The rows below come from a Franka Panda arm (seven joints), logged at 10 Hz.
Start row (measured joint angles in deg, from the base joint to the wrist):
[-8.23 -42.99 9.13 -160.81 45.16 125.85 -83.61]
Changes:
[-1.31 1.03 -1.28 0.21 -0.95 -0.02 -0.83]
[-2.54 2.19 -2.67 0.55 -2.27 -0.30 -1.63]
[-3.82 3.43 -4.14 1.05 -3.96 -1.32 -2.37]
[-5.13 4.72 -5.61 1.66 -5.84 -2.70 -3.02]
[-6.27 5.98 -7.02 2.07 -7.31 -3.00 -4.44]
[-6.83 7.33 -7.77 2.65 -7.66 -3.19 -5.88]
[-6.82 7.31 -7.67 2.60 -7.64 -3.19 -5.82]
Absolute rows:
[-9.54 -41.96 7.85 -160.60 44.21 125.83 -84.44]
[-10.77 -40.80 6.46 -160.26 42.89 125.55 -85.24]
[-12.05 -39.56 4.99 -159.76 41.20 124.53 -85.98]
[-13.36 -38.27 3.52 -159.15 39.32 123.15 -86.63]
[-14.50 -37.01 2.11 -158.74 37.85 122.85 -88.05]
[-15.06 -35.66 1.36 -158.16 37.50 122.66 -89.49]
[-15.05 -35.68 1.46 -158.21 37.52 122.66 -89.43]

